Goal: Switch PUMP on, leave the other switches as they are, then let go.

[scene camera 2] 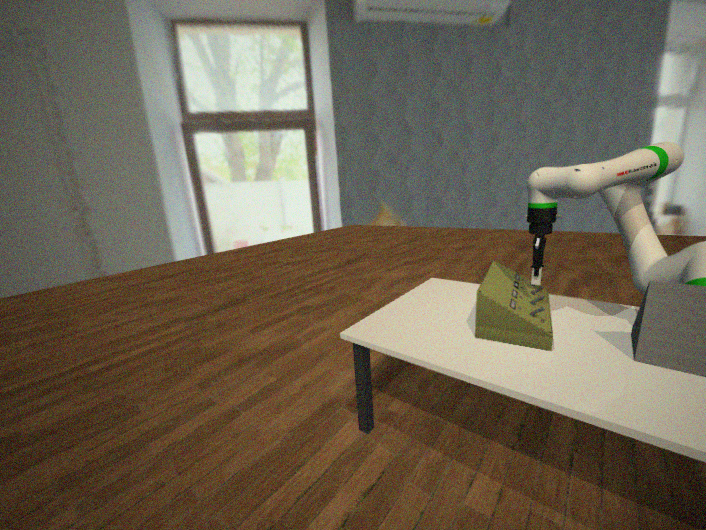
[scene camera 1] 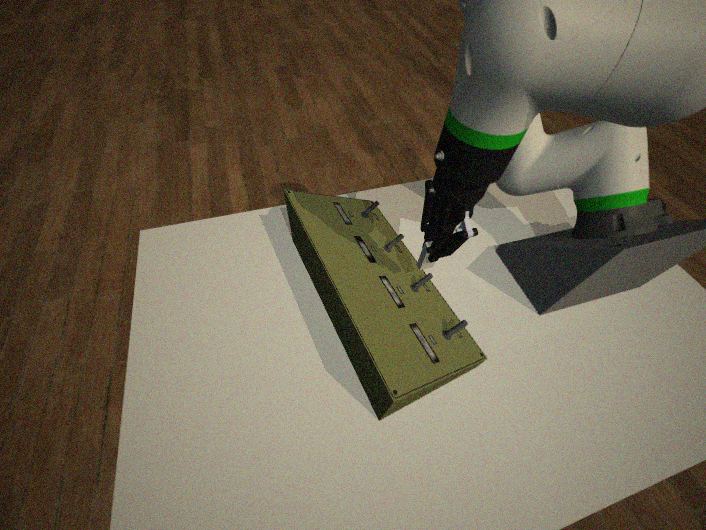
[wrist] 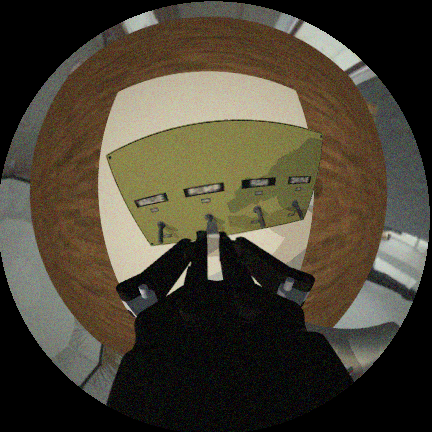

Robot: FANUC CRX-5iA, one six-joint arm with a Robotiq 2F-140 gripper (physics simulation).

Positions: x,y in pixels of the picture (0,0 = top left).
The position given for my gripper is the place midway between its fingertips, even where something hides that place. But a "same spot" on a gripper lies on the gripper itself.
Labels:
my gripper: scene camera 2; scene camera 1 424,265; wrist
same spot on my gripper: (wrist: 240,259) = (scene camera 2: 542,259)

